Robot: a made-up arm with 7 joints. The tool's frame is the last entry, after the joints. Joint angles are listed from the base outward. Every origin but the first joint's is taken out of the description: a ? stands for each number. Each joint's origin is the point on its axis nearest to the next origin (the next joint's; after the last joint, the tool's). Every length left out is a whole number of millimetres.
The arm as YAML. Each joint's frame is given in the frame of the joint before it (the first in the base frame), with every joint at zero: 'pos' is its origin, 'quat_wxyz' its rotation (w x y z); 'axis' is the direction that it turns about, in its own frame. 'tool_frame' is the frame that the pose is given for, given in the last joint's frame.
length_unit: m
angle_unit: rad
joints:
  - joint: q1
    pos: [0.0, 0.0, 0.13]
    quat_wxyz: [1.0, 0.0, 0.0, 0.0]
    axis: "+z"
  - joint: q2
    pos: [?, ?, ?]
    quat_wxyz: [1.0, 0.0, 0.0, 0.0]
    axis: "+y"
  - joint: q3
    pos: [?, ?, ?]
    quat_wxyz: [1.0, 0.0, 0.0, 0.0]
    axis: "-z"
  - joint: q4
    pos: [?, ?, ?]
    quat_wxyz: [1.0, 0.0, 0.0, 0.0]
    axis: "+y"
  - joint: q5
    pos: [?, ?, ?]
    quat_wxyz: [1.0, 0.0, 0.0, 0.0]
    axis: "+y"
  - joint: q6
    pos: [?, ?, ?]
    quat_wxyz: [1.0, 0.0, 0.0, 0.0]
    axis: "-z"
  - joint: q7
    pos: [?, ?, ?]
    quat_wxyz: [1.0, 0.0, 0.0, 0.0]
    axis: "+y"
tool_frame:
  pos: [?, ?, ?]
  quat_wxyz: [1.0, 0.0, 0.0, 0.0]
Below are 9 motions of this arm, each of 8 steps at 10 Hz.
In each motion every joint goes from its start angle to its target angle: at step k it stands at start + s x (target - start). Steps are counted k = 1, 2, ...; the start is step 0. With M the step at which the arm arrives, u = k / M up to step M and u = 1 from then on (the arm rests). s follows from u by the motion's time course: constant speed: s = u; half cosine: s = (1 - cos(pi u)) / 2; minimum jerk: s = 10 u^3 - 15 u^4 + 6 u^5.
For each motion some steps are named. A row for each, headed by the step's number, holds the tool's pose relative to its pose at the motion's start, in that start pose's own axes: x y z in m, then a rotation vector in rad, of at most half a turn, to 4 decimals.
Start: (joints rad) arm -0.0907 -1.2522 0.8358 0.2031 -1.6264 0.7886 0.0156
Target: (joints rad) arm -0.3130 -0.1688 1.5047 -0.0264 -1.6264 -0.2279 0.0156
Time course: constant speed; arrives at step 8
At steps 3, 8:
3: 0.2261 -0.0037 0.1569 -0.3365 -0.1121 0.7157
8: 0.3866 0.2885 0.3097 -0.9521 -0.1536 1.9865

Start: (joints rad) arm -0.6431 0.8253 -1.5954 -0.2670 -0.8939 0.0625 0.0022
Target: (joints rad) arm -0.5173 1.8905 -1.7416 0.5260 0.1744 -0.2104 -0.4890
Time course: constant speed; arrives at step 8
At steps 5, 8:
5: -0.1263 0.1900 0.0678 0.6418 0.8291 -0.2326
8: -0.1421 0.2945 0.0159 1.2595 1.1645 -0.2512

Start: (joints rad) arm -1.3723 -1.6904 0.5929 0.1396 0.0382 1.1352 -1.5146
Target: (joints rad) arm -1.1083 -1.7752 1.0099 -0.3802 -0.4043 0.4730 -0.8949
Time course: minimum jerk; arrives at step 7
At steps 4, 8:
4: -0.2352 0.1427 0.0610 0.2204 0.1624 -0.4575
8: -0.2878 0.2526 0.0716 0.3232 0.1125 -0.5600

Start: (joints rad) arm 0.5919 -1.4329 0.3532 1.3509 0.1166 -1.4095 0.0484
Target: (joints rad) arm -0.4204 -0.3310 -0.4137 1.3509 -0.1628 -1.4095 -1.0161
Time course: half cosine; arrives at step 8
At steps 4, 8:
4: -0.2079 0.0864 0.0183 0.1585 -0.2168 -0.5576
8: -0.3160 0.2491 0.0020 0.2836 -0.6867 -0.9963

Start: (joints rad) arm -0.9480 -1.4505 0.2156 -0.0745 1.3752 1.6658 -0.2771
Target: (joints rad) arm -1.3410 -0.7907 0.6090 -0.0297 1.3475 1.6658 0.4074
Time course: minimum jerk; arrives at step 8
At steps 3, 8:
3: -0.0526 -0.0070 0.0594 -0.1894 0.2588 -0.1482
8: -0.1789 0.0953 0.2171 -0.4771 0.9670 -0.7807

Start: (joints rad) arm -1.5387 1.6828 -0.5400 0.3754 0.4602 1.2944 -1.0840
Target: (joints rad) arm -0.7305 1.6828 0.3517 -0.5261 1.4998 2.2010 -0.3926
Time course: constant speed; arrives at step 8
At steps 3, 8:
3: -0.0828 0.1566 0.3127 -0.7380 0.3574 -0.3344
8: -0.0801 0.6824 0.3606 -1.6735 0.6022 -1.4318

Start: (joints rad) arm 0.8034 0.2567 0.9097 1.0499 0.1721 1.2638 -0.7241
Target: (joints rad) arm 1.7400 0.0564 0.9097 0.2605 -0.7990 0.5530 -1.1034
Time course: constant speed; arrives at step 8
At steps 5, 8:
5: 0.1425 0.3261 -0.5450 1.2852 -1.1606 -0.0940
8: 0.3314 0.6429 -0.4833 2.1586 -1.7102 -0.1773

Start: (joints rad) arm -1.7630 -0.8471 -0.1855 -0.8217 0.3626 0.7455 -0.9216
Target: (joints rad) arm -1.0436 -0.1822 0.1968 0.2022 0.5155 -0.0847 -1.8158
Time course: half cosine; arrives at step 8
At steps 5, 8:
5: 0.2965 0.1153 0.0849 0.4888 0.6876 0.4231
8: 0.3488 0.2107 0.0056 0.7665 1.0605 0.3887

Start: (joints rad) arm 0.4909 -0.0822 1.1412 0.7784 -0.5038 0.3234 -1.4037
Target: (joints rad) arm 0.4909 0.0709 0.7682 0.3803 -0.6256 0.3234 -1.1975
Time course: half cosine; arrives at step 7
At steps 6, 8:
6: -0.0530 -0.1266 -0.2301 0.3399 -0.2315 0.0874
8: -0.0539 -0.1309 -0.2441 0.3600 -0.2404 0.0898

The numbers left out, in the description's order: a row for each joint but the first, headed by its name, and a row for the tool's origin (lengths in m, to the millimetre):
q2: 0.083 -0.021 0.0
q3: 0.209 0.0 -0.144
q4: -0.117 -0.051 0.0
q5: -0.108 0.0 -0.054
q6: -0.163 0.0 -0.041
q7: -0.043 -0.294 0.0
tool: 0.013 0.0 0.001

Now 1 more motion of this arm.
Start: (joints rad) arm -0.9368 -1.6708 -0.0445 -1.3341 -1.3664 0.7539 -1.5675
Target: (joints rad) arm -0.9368 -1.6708 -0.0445 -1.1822 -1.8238 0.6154 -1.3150
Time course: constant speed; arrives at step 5
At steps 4, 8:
4: -0.0808 0.0177 -0.0575 0.1258 0.0141 -0.1447
8: -0.0985 0.0250 -0.0742 0.1609 0.0145 -0.1736

